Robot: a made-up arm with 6 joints. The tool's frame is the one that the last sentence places. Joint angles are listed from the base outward.
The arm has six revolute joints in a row. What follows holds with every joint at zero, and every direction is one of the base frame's. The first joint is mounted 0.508 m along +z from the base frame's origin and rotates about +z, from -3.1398 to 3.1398 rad. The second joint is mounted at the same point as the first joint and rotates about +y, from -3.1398 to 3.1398 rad. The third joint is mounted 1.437 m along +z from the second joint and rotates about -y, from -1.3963 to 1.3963 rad. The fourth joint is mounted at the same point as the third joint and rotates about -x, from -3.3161 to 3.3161 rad. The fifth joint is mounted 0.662 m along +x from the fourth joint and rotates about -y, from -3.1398 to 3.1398 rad. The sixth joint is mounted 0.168 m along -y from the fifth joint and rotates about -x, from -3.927 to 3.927 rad. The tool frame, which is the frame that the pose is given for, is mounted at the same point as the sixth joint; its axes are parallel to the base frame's.
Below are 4 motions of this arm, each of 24 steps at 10 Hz.
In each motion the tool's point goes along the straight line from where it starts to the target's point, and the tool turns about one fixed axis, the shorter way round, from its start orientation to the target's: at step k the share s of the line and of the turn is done. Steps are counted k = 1, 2, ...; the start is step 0. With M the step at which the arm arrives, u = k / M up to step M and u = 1 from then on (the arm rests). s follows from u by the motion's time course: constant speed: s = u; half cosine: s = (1 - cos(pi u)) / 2; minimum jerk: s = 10 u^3 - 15 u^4 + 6 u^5.
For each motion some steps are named. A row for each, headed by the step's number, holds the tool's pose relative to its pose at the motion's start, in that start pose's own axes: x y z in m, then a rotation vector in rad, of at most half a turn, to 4 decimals.
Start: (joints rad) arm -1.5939 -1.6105 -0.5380 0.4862 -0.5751 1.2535
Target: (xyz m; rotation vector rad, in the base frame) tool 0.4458 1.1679 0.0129 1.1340 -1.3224 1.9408
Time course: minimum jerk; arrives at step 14
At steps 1, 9, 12, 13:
1: -0.0022 0.0028 0.0016 -0.0019 0.0024 -0.0019
9: -0.5062 0.6481 0.3757 -0.4395 0.5518 -0.4445
12: -0.6561 0.8400 0.4869 -0.5696 0.7151 -0.5761
13: -0.6695 0.8572 0.4968 -0.5812 0.7298 -0.5879

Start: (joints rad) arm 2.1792 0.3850 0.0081 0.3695 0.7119 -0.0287
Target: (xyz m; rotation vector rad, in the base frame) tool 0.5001 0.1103 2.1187 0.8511 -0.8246 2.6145
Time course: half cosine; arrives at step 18
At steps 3, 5, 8, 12, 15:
3: -0.0814 -0.0165 0.0547 0.0028 -0.0371 0.0229
5: -0.2170 -0.0440 0.1457 0.0075 -0.0989 0.0611
8: -0.5020 -0.1017 0.3372 0.0174 -0.2289 0.1414
12: -0.9112 -0.1846 0.6120 0.0316 -0.4155 0.2566
15: -1.1335 -0.2296 0.7614 0.0393 -0.5169 0.3192

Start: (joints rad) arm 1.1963 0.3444 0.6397 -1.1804 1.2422 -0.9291
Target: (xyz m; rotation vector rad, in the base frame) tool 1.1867 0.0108 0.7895 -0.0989 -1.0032 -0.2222
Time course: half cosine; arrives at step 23
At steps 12, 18, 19, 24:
12: 0.1450 0.1179 0.8798 -1.4035 -0.1501 0.3824
18: 0.2411 0.1960 1.4625 -2.3329 -0.2496 0.6357
19: 0.2518 0.2047 1.5273 -2.4364 -0.2606 0.6639
24: 0.2715 0.2208 1.6472 -2.6276 -0.2811 0.7160

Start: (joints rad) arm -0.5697 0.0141 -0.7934 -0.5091 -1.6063 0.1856
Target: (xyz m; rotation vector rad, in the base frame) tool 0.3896 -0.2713 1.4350 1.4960 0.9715 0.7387
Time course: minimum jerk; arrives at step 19
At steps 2, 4, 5, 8, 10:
2: 0.0001 0.0013 0.0005 -0.0045 -0.0041 0.0086
4: 0.0008 0.0089 0.0031 -0.0303 -0.0273 0.0573
5: 0.0014 0.0158 0.0055 -0.0539 -0.0484 0.1018
8: 0.0041 0.0475 0.0164 -0.1620 -0.1456 0.3062
10: 0.0064 0.0736 0.0254 -0.2510 -0.2257 0.4746

